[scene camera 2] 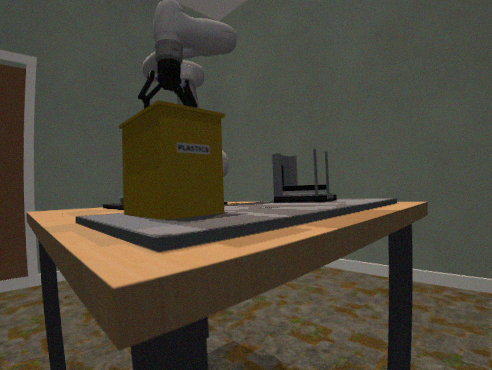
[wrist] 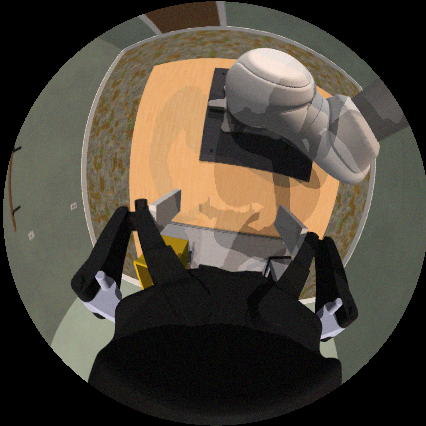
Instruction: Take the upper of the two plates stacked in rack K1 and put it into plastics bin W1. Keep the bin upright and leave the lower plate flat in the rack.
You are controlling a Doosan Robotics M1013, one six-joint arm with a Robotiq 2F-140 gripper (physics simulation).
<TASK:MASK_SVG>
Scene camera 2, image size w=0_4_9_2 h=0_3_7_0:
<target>my gripper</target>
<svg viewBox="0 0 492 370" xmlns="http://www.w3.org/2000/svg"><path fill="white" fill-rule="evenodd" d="M159 60L157 63L158 74L153 70L148 73L147 81L138 95L138 99L141 99L144 103L144 109L153 104L153 100L150 99L161 88L174 91L185 106L196 108L197 103L190 89L189 80L181 80L180 62L171 58ZM157 78L159 84L146 96L145 94L151 83Z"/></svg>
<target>yellow plastics bin W1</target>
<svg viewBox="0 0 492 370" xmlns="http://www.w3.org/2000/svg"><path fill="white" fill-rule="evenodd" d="M119 125L119 128L122 129L124 215L166 220L224 213L221 118L225 117L224 113L158 100Z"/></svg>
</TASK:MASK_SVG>
